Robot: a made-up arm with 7 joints.
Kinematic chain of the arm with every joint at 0, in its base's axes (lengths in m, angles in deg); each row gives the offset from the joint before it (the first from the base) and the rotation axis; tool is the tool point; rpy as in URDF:
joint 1: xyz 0 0 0.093 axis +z
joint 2: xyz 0 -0.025 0.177 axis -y
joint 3: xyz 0 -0.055 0.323 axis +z
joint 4: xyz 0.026 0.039 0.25 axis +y
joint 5: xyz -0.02 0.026 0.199 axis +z
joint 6: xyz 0 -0.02 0.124 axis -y
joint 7: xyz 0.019 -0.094 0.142 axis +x
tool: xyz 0 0 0 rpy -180 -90 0
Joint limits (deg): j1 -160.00..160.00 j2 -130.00..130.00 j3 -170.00..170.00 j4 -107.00..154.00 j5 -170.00..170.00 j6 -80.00..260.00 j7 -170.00..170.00
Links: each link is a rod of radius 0.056 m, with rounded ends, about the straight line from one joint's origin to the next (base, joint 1, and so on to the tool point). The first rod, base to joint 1, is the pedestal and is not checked.
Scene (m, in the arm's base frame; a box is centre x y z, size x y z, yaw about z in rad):
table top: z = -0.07
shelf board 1: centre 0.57 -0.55 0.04 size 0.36 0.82 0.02 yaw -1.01
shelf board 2: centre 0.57 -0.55 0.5 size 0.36 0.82 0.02 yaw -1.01
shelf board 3: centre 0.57 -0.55 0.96 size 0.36 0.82 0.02 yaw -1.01
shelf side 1: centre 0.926 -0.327 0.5 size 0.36 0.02 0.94 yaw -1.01
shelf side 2: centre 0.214 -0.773 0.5 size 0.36 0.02 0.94 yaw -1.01
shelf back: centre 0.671 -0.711 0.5 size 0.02 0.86 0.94 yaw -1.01
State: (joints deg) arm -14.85 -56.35 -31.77 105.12 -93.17 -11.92 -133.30
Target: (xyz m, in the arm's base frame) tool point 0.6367 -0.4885 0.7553
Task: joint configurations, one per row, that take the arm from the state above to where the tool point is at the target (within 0.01 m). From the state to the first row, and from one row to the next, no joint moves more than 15 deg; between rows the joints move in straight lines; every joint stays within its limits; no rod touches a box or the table.
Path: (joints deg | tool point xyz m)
1: -10.95 -50.71 -27.28 119.79 -92.89 -11.04 -133.30 | 0.5771 -0.4001 0.2162
2: -7.05 -45.07 -22.79 134.45 -92.62 -10.16 -133.30 | 0.5139 -0.2948 0.2156
3: -3.14 -39.43 -18.30 149.12 -92.34 -9.27 -133.30 | 0.4316 -0.1961 0.2275
4: -3.06 -26.21 -17.74 138.57 -92.88 -10.20 -133.30 | 0.5066 -0.2133 0.3705
5: -2.97 -12.99 -17.19 128.02 -93.41 -11.12 -133.30 | 0.5250 -0.2221 0.5549
6: -2.89 0.23 -16.63 117.47 -93.94 -12.04 -133.30 | 0.4693 -0.2220 0.7553
7: -6.34 -10.27 -23.33 104.68 -94.13 -12.38 -133.30 | 0.5377 -0.3184 0.7662
8: -9.79 -20.76 -30.04 91.90 -94.32 -12.72 -133.30 | 0.5913 -0.4099 0.7662
9: -13.25 -31.25 -36.74 79.11 -94.51 -13.05 -133.30 | 0.6367 -0.4885 0.7553

